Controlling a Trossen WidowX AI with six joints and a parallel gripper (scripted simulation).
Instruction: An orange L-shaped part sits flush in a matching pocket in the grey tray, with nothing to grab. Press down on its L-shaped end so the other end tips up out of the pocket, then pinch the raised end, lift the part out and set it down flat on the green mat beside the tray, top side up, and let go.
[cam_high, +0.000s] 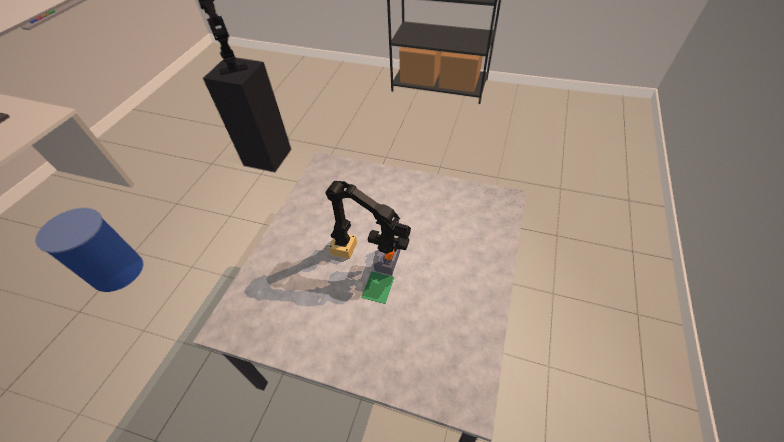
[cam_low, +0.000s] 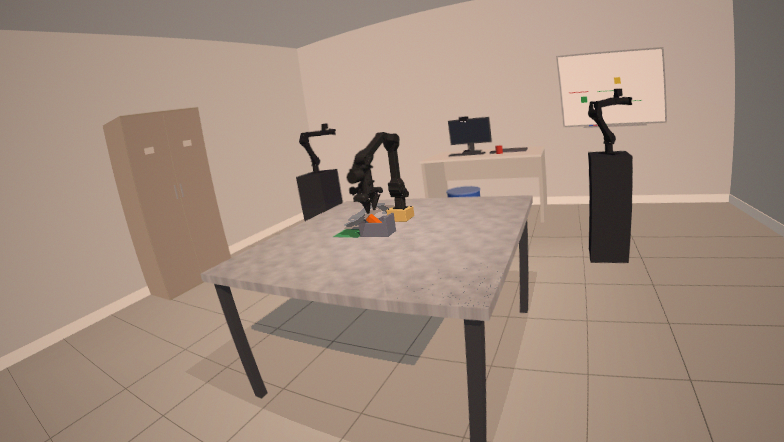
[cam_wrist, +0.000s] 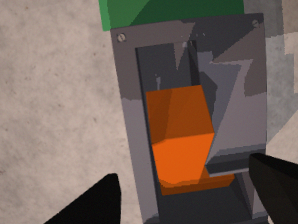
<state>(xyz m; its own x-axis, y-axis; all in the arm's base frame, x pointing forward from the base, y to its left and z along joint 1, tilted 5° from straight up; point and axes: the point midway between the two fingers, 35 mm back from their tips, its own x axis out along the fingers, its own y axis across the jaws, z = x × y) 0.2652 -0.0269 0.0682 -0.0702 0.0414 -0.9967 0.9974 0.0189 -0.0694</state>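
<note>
My gripper tip is now 20 mm past the orange L-shaped part, 30 mm to the right of it and 70 mm above it. From my gripper tip the other things lie so: green mat (10 mm behind, 150 mm to the right, 130 mm below).
</note>
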